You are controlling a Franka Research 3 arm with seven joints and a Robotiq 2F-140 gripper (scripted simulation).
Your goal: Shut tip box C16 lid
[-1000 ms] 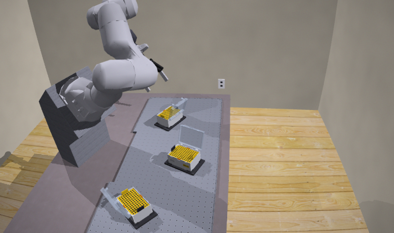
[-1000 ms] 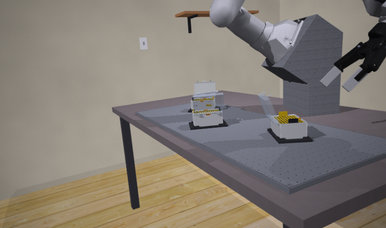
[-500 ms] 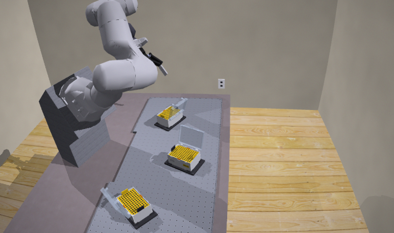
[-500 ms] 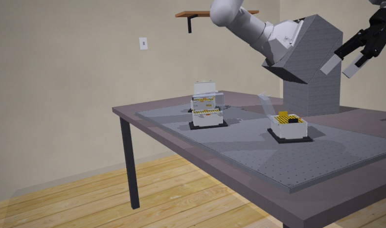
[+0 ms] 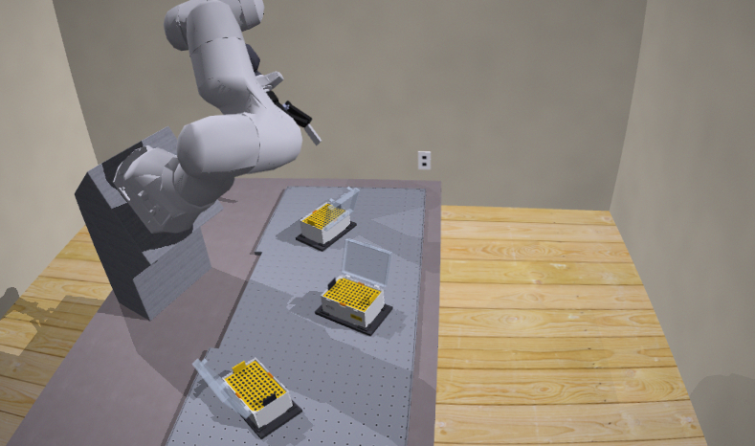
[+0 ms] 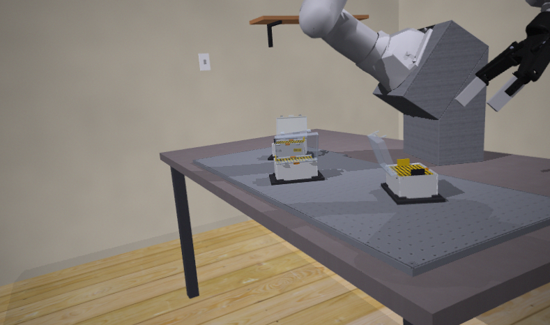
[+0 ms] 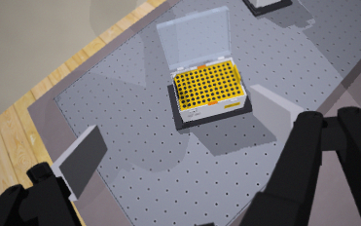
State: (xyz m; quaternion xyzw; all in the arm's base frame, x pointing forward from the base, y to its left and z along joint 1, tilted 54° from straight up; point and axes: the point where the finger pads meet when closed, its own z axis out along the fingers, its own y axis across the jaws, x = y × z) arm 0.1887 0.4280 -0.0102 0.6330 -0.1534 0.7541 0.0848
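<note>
My hand is 140 mm above the tip box, 120 mm to the left of it and 90 mm short of it.
</note>
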